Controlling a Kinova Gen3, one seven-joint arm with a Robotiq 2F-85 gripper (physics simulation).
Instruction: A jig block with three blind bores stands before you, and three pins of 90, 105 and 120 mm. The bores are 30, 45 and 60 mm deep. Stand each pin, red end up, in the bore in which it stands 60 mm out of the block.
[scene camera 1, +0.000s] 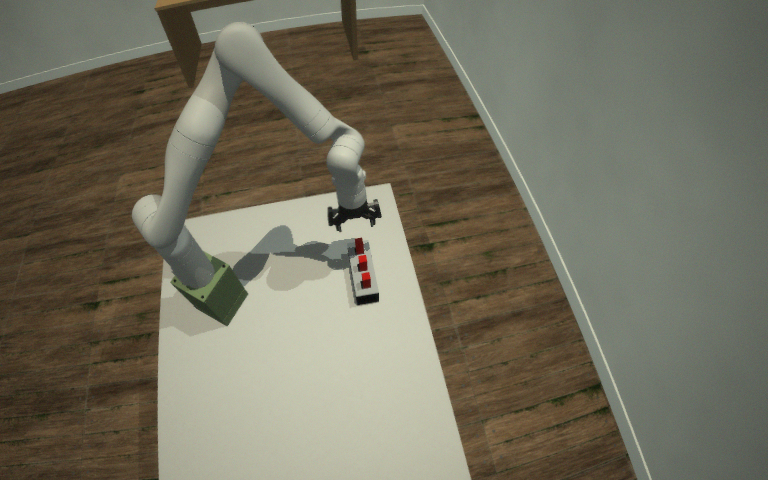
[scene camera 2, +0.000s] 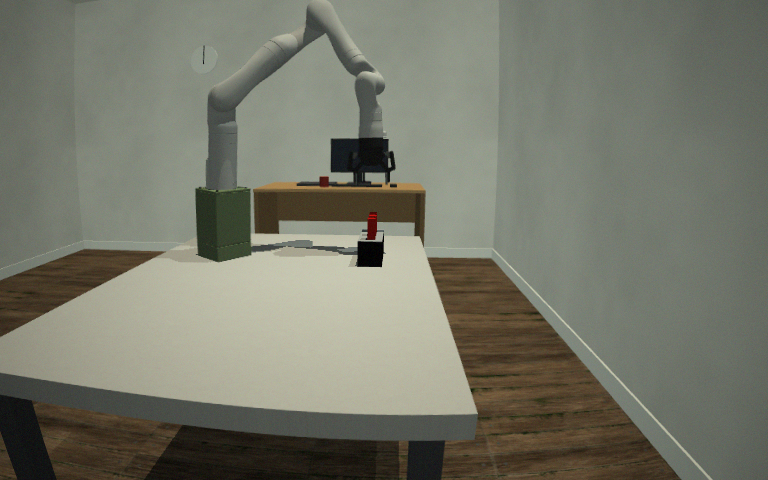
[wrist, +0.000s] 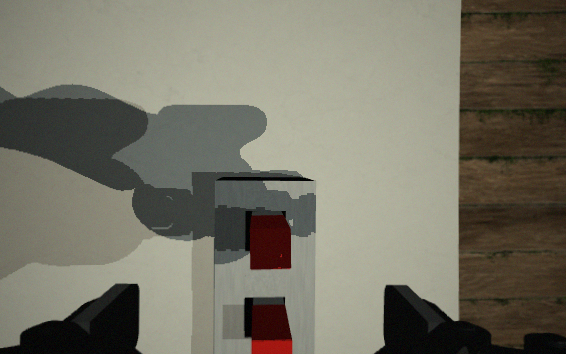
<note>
In view: my gripper (scene camera 2: 371, 184), a jig block (scene camera 1: 369, 295) and a pin (wrist: 270, 234).
The jig block is seen too in scene camera 2 (scene camera 2: 370, 252) and in the wrist view (wrist: 235, 284). My gripper is seen too in scene camera 1 (scene camera 1: 356, 227) and in the wrist view (wrist: 262, 311).
</note>
